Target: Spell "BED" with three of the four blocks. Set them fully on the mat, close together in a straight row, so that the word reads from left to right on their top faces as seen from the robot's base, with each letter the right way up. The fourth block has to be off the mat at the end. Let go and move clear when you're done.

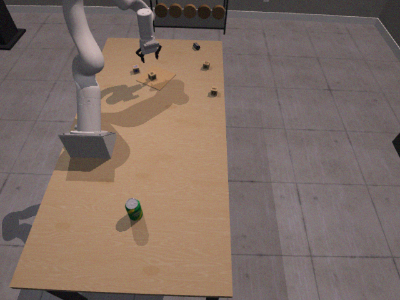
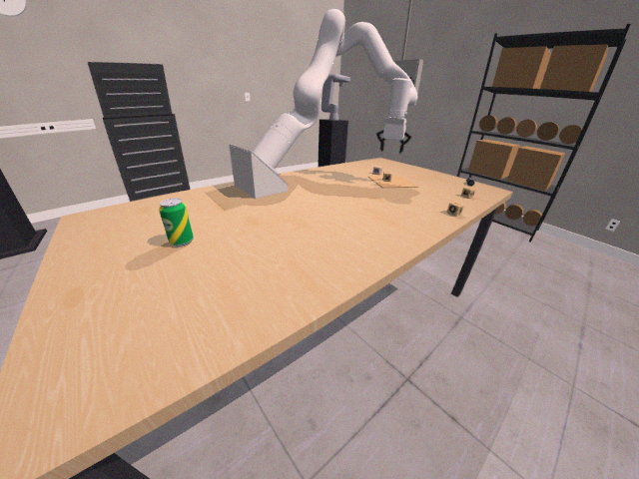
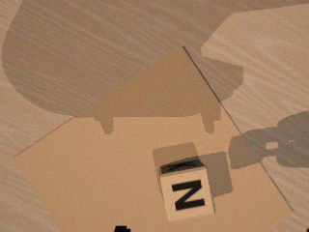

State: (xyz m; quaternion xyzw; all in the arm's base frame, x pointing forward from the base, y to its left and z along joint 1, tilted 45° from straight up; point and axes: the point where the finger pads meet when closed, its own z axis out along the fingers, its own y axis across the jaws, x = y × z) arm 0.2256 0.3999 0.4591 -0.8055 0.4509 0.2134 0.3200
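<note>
The tan mat is 20 mm ahead of my hand, 20 mm to the left of it and 160 mm below it. From my hand the other things lie so: green can: 100 mm ahead, 1000 mm to the right, 100 mm below; wooden letter block: 360 mm ahead, 160 mm to the left, 140 mm below; small dark object: 270 mm ahead, 410 mm to the left, 140 mm below.
</note>
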